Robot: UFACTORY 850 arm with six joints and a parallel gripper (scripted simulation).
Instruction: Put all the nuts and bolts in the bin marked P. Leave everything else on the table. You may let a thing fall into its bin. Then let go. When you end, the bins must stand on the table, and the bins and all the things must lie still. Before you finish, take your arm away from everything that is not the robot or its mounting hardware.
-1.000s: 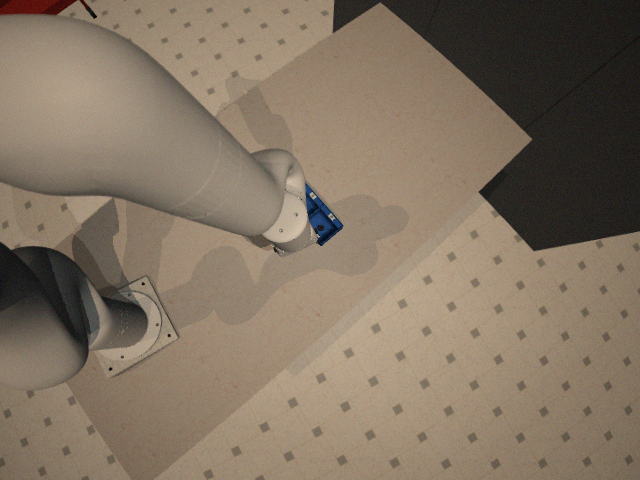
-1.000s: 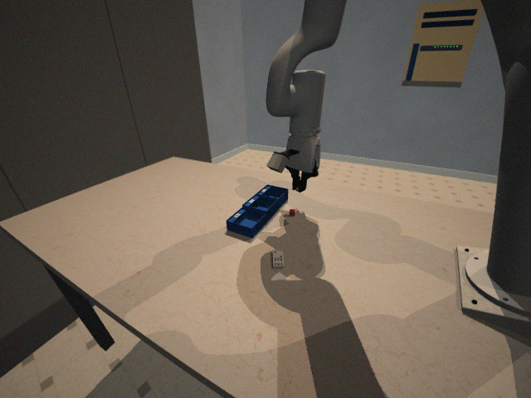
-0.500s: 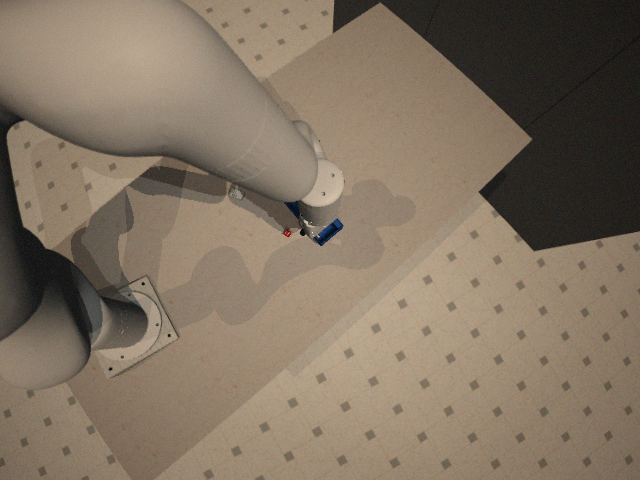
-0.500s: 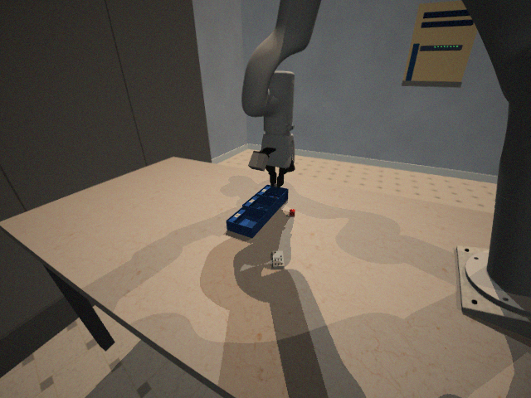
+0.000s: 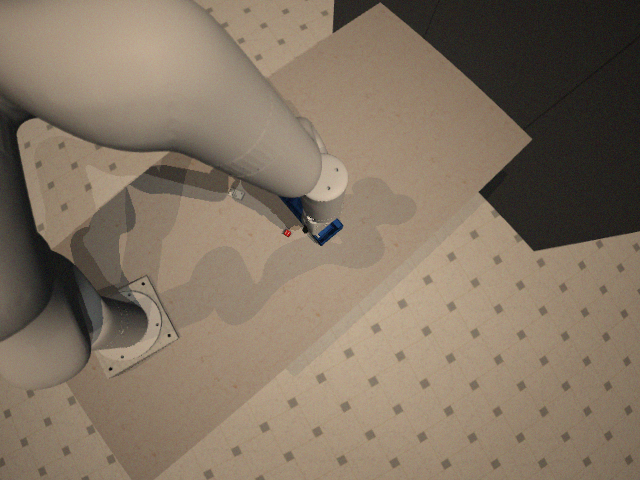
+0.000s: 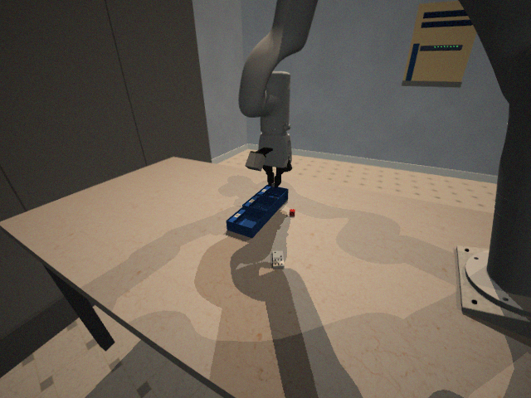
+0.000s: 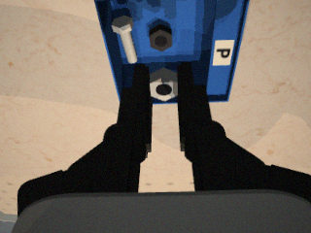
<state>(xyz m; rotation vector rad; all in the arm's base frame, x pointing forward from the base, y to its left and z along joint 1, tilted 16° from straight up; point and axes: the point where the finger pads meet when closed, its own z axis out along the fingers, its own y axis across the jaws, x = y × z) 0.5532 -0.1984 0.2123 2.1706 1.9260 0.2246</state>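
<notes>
Now: hand 20 mm above the grey nut. From my hand the other things lie so: blue bin: 80 mm to the left, 60 mm below, 20 mm ahead; black nut: 70 mm below; grey bolt: 70 mm below, 30 mm behind, 10 mm to the left.
</notes>
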